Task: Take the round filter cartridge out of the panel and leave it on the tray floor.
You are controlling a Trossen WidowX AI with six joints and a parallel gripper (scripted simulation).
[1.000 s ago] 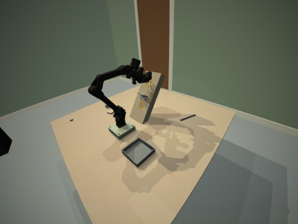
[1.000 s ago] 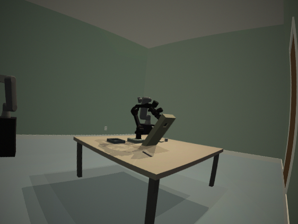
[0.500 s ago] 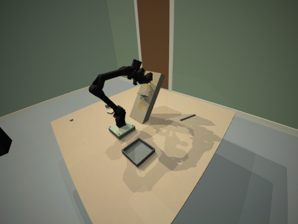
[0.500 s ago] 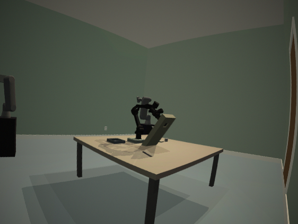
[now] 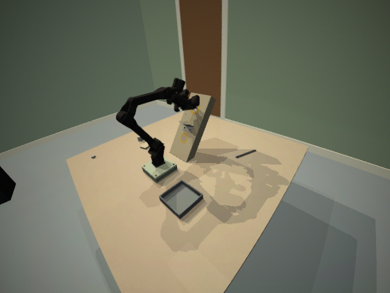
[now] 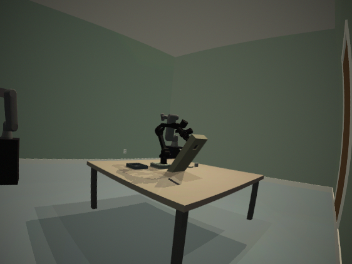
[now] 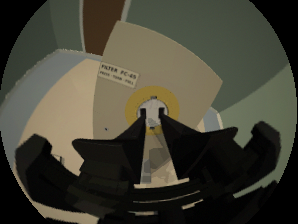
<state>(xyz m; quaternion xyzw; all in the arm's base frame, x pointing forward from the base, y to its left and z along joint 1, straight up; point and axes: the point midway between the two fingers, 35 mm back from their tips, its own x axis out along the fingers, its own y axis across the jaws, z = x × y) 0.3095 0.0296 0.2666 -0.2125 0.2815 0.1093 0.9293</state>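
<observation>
My gripper tip is 2 cm short of the round filter cartridge and 1 cm above it. Round my gripper tip: dark square tray: 38 cm behind, 32 cm to the right, 28 cm below; grey block: 28 cm behind, 40 cm to the left, 27 cm below.
</observation>
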